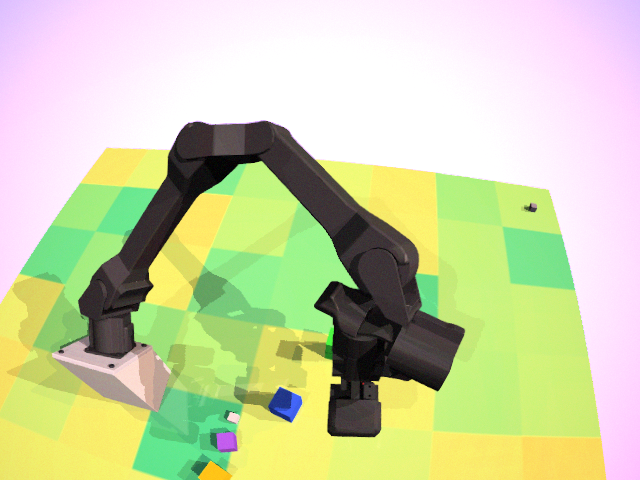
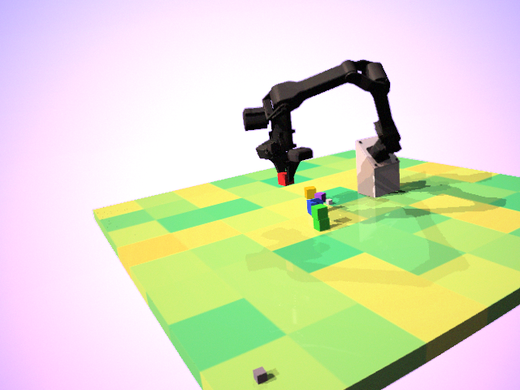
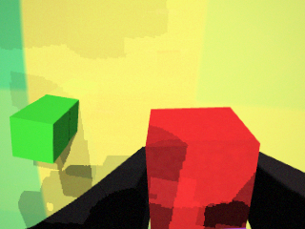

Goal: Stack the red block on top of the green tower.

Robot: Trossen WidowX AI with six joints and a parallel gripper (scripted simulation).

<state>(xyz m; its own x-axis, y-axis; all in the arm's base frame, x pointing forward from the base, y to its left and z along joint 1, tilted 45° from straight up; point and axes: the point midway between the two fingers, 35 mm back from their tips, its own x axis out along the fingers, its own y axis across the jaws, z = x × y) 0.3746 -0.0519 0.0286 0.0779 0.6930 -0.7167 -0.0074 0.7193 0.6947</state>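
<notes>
The blue block is 110 mm below my gripper tip and 100 mm behind it. The rest, counted from my gripper tip: purple block 190 mm behind, 110 mm below, 80 mm to the right; red block 10 mm above; tiny pale block 190 mm behind, 120 mm below, 30 mm to the right.
</notes>
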